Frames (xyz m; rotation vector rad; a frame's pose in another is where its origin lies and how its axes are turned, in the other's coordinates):
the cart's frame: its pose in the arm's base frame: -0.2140 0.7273 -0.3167 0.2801 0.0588 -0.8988
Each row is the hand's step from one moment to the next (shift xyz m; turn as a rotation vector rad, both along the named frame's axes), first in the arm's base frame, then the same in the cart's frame.
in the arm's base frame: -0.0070 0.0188 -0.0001 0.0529 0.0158 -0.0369
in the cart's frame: -0.0187 0.0056 -0.0046 0.0271 0.0425 -0.0432
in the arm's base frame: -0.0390 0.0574 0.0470 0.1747 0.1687 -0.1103
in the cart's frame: -0.0760 0.0136 0.0326 -0.0014 0.2116 -0.1624
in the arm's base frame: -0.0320 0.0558 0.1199 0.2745 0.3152 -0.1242
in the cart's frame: -0.0826 0.0338 0.1027 -0.0488 0.3726 -0.2212
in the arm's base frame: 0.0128 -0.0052 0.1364 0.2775 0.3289 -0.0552
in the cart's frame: -0.0109 0.0364 0.1317 -0.0689 0.3979 -0.1586
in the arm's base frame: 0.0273 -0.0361 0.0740 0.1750 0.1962 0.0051
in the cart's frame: 0.0322 0.0160 0.0789 -0.0416 0.2529 -0.0587
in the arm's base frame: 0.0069 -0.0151 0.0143 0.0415 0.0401 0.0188
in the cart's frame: 0.0134 -0.0004 0.0173 -0.0079 0.0600 0.0047
